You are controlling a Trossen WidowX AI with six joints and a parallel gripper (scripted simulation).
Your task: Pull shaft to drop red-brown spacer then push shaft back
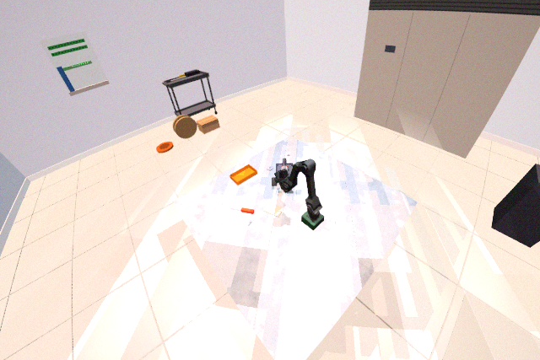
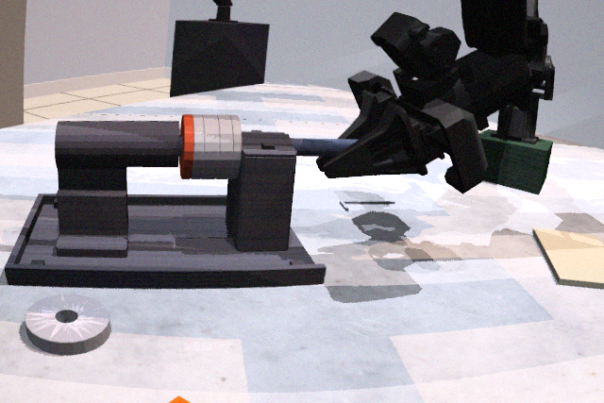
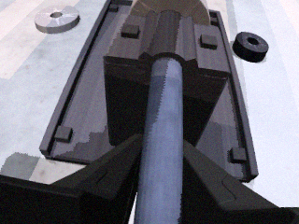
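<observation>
My gripper tip is 3 cm short of the blue-grey shaft, 3 cm to the left of it and 2 cm below it. From my gripper tip the other things lie so: grey washer 23 cm ahead, 4 cm to the right, 6 cm below; then black ring 6 cm ahead, 20 cm to the right, 5 cm below; then red-brown spacer 8 cm ahead, 7 cm to the right, 2 cm above.
</observation>
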